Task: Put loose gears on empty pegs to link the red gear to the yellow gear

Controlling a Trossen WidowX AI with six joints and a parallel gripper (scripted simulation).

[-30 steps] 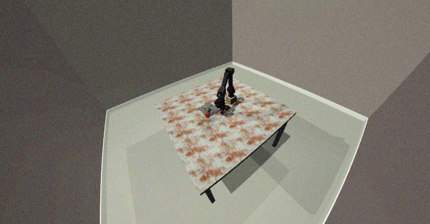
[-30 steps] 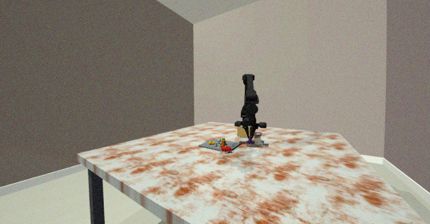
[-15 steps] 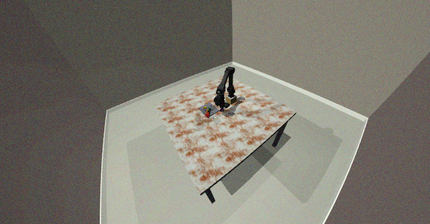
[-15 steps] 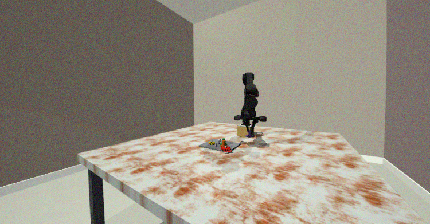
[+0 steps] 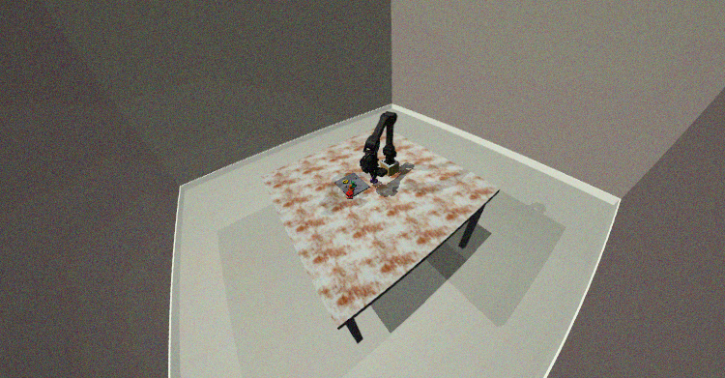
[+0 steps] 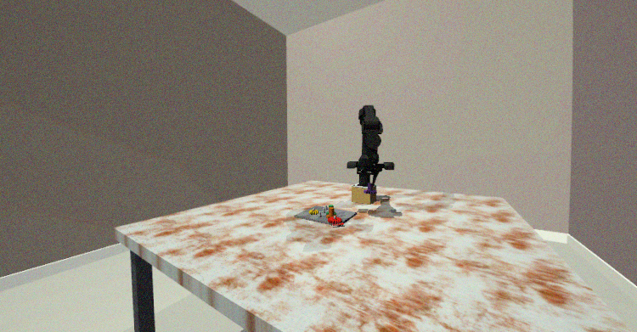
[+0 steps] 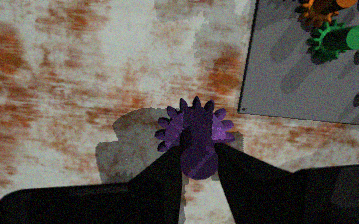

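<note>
Right now my gripper tip is 6 cm short of the green gear, 15 cm to the left of it and 10 cm above it. The rest, counted from my gripper tip: purple gear: 1 cm below; then orange gear: 10 cm ahead, 13 cm to the right, 10 cm below; then red gear: 13 cm ahead, 11 cm to the right, 11 cm below.
</note>
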